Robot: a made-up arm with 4 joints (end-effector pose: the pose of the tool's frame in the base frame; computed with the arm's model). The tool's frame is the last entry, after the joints. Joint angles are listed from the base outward.
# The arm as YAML. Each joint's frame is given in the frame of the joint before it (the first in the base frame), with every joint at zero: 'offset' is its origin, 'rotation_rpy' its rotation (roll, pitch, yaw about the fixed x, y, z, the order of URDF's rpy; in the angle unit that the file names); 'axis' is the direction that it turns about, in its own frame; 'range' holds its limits. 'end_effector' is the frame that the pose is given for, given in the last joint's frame.
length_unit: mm
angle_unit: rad
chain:
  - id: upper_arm
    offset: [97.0, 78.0, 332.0]
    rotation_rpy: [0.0, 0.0, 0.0]
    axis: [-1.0, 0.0, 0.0]
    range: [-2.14, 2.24]
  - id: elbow
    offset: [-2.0, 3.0, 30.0]
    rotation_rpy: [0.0, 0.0, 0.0]
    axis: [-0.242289, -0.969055, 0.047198]
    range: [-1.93, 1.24]
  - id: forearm
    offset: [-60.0, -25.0, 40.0]
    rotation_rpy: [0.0, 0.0, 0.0]
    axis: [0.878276, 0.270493, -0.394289]
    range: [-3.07, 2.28]
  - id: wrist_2
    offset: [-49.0, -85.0, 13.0]
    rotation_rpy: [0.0, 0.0, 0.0]
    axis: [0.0, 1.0, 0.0]
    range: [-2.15, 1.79]
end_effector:
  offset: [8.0, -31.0, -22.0]
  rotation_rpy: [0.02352, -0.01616, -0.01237]
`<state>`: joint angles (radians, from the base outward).
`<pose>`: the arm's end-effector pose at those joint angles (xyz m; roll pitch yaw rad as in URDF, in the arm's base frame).
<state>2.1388 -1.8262 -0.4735 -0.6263</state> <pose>0.1404 0.2106 0.4425 -1.6718 -0.1044 -0.9505</pose>
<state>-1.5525 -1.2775 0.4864 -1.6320</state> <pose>0.0475 -0.0358 0.1910 1.5236 0.6919 -0.2412</pose>
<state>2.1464 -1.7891 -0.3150 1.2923</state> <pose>0.1259 0.2582 0.4275 -1.3065 -0.0003 -2.8769</pose>
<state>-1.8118 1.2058 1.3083 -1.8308</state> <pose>0.0494 0.1931 0.2497 0.6515 0.8904 -3.1412</pose>
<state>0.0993 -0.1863 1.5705 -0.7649</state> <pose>-0.0637 0.0541 0.3597 0.7802 0.3836 -1.1154</pose>
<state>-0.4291 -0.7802 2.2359 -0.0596</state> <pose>-0.0103 0.0413 0.4878 -2.3344 0.9479 1.7647</pose>
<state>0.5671 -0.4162 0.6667 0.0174</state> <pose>-0.0397 0.0244 0.4332 -0.0186 0.4422 -0.5596</pose>
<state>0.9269 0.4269 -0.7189 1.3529</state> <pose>-0.0402 0.0808 0.4921 -1.6177 -0.1577 -0.7319</pose>
